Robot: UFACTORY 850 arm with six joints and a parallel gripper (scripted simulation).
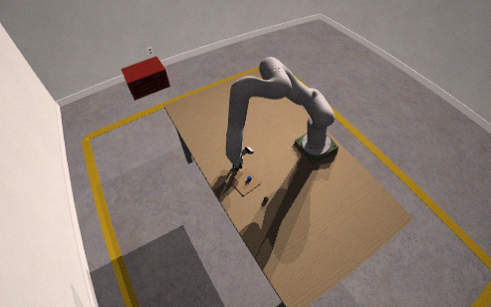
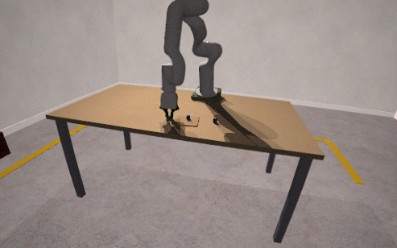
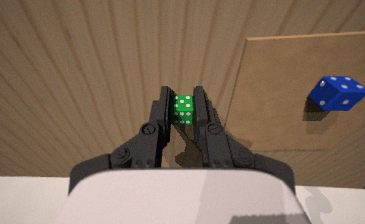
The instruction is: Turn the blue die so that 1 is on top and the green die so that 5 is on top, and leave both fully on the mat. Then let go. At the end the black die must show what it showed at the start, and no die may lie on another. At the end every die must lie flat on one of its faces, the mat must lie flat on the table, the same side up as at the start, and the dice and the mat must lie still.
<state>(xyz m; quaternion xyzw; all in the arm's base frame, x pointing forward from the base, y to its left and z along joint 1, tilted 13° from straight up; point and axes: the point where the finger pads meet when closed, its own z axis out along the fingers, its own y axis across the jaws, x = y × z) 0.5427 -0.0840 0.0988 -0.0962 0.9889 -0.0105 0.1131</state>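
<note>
My hand is 1 cm short of the green die and 1 cm above it. Round my hand: mat 12 cm to the left, 2 cm below, 1 cm behind; then black die 28 cm to the left, 6 cm behind, 1 cm below; then blue die 11 cm to the left, 4 cm behind, 1 cm below.
</note>
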